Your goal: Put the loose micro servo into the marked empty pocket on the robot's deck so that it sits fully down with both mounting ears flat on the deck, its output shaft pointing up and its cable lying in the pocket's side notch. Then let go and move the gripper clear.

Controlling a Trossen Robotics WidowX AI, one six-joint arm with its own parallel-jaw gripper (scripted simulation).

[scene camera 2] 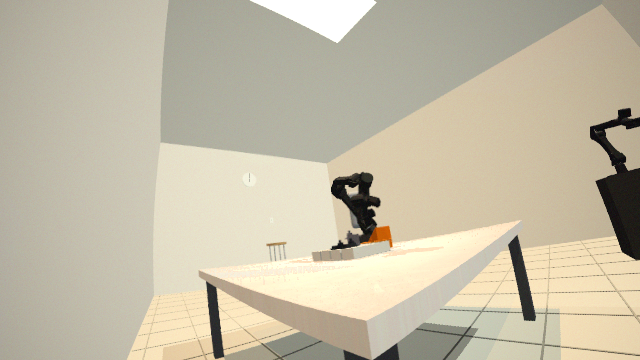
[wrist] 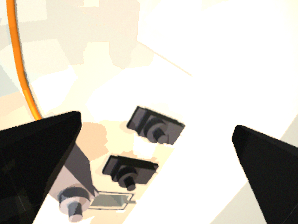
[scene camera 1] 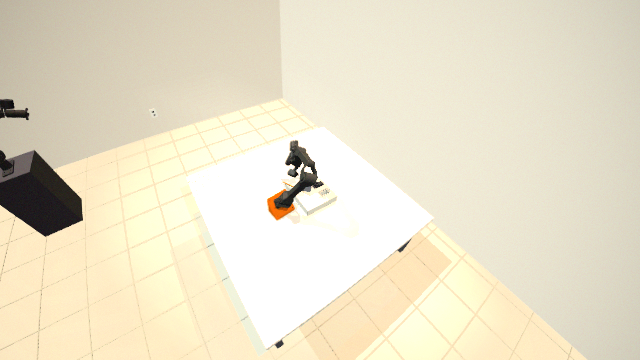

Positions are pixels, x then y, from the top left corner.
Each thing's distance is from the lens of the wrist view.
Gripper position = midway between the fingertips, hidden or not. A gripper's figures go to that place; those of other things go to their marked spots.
my gripper [wrist: 159, 125]: 0.10 m
white robot deck [wrist: 72, 62]: 0.17 m
